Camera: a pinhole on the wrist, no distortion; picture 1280 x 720 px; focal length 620.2 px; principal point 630.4 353.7 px. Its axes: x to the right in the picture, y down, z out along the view. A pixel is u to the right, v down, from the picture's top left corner.
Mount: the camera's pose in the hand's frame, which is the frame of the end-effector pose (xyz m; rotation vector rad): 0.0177 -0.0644 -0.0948 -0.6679 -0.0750 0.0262
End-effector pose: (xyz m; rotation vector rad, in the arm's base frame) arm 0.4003 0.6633 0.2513 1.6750 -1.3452 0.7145
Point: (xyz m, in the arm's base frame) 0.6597 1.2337 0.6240
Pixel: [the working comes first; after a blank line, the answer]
In the camera's frame: 0.0468 0.2768 -0.5534

behind the camera
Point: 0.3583 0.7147 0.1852
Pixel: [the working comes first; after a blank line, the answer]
In the camera's frame: -0.0990 0.0141 0.1266

145 423
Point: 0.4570 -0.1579 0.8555
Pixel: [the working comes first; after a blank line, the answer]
In the camera's frame: 0.9363 -0.1534 0.4737

outside the picture
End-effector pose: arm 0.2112 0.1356 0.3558 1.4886 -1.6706 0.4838
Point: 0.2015 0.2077 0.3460
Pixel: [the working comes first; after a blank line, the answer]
In the camera's frame: -0.0635 0.0378 0.0986

231 591
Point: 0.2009 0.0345 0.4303
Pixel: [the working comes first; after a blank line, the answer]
In the camera's frame: 0.1142 -0.0265 0.1362

1151 233
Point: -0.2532 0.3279 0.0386
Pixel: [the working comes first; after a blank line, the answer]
In the camera's frame: -0.3633 0.1939 0.5475

219 573
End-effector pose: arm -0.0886 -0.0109 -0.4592 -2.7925 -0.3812 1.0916
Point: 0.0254 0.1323 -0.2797
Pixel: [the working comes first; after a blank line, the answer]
In the camera's frame: -0.0252 0.0003 -0.1403

behind the camera
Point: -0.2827 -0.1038 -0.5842
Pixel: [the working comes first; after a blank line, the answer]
In the camera's frame: -0.0730 -0.0847 0.3433

499 201
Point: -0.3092 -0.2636 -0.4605
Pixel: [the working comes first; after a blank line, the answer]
In the camera's frame: -0.2143 0.0594 0.3716

273 453
